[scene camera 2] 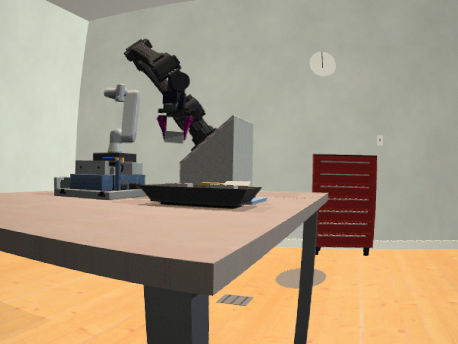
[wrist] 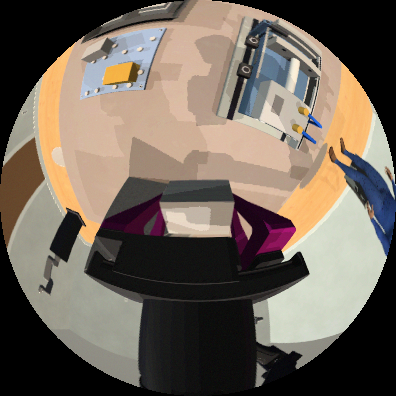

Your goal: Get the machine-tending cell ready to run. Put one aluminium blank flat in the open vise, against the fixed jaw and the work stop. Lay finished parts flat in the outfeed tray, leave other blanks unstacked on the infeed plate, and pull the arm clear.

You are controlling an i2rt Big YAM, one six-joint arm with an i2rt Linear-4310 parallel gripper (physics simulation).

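Frame: origin at the arm's base, x ahead, y right, z down, level; millimetres.
Seen in the pictures: gripper, fingertip midpoint: (scene camera 2: 174, 140) (wrist: 197, 196); arm's base, origin of the base link: (scene camera 2: 209, 143).
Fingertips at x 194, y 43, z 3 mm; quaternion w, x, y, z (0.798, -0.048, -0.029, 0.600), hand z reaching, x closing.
Observation:
Pixels of each thing's middle, then the offset from my fingertips to it. Level surfaces: height alone.
- grey aluminium blank, body centre: (wrist: 197, 206) (scene camera 2: 174, 136) dz -10, dx -3, dy +1 mm
- grey vise, body centre: (wrist: 286, 71) (scene camera 2: 108, 177) dz +121, dx +229, dy +99 mm
- blue infeed plate, body centre: (scene camera 2: 223, 199) (wrist: 113, 60) dz +167, dx +178, dy -233 mm
- orange block, body centre: (wrist: 120, 73) dz +145, dx +133, dy -187 mm
- table, its level: dz +171 mm
My gripper (scene camera 2: 174, 135) (wrist: 197, 196) is shut on a grey aluminium blank (scene camera 2: 174, 138) (wrist: 197, 219), held between its magenta fingers high above the table. The blue and grey vise (scene camera 2: 91, 181) (wrist: 260, 75) stands at the upper right in the wrist view, apart from the blank; a gap shows between its grey blocks. The blue infeed plate (scene camera 2: 259, 200) (wrist: 152, 54) is at the upper left in the wrist view, with a grey block (wrist: 97, 50) and an orange block (wrist: 120, 74) on it. The black outfeed tray (scene camera 2: 200, 197) is near the table's right side; its contents are mostly hidden.
A grey wedge-shaped pedestal (scene camera 2: 242, 150) stands behind the tray, under the arm's base. A white robot arm (scene camera 2: 131, 115) stands behind the vise. Hoses with yellow fittings (wrist: 303, 111) stick out from the vise. A red drawer cabinet (scene camera 2: 345, 216) stands beyond the table (scene camera 2: 150, 232).

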